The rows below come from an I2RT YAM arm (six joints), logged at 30 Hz.
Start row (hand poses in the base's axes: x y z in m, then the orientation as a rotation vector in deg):
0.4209 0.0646 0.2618 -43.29 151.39 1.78
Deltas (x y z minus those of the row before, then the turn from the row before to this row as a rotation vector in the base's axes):
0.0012 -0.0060 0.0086 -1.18 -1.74 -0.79
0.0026 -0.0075 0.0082 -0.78 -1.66 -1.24
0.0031 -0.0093 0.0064 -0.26 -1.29 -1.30
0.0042 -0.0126 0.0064 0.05 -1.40 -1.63
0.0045 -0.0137 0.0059 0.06 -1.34 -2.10
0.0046 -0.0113 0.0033 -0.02 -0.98 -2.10
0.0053 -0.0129 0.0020 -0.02 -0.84 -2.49
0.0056 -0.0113 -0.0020 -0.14 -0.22 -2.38
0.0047 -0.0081 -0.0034 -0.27 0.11 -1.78
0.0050 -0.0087 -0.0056 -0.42 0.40 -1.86
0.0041 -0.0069 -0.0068 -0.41 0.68 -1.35
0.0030 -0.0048 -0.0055 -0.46 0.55 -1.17
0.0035 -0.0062 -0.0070 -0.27 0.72 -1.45
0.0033 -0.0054 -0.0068 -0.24 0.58 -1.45
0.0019 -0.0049 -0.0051 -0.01 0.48 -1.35
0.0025 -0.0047 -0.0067 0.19 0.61 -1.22
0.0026 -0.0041 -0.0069 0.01 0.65 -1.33
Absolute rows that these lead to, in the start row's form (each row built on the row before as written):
0.4221 0.0586 0.2704 -42.32 150.27 -0.65
0.4247 0.0511 0.2786 -40.65 149.28 -2.63
0.4278 0.0418 0.2850 -38.80 148.56 -3.80
0.4320 0.0292 0.2914 -36.40 147.78 -4.69
0.4365 0.0155 0.2973 -33.43 147.17 -5.69
0.4411 0.0042 0.3006 -30.57 146.86 -6.69
0.4464 -0.0087 0.3026 -27.25 146.75 -7.78
0.4520 -0.0200 0.3006 -24.23 147.16 -8.85
0.4567 -0.0281 0.2972 -22.07 147.70 -9.82
0.4617 -0.0368 0.2916 -19.90 148.52 -10.97
0.4658 -0.0437 0.2848 -18.42 149.48 -11.90
0.4688 -0.0485 0.2793 -17.16 150.25 -12.85
0.4723 -0.0547 0.2723 -15.49 151.24 -13.63
0.4756 -0.0601 0.2655 -13.77 152.07 -14.38
0.4775 -0.0650 0.2604 -12.07 152.78 -14.80
0.4800 -0.0697 0.2537 -10.50 153.60 -14.91
0.4826 -0.0738 0.2468 -8.83 154.45 -15.29

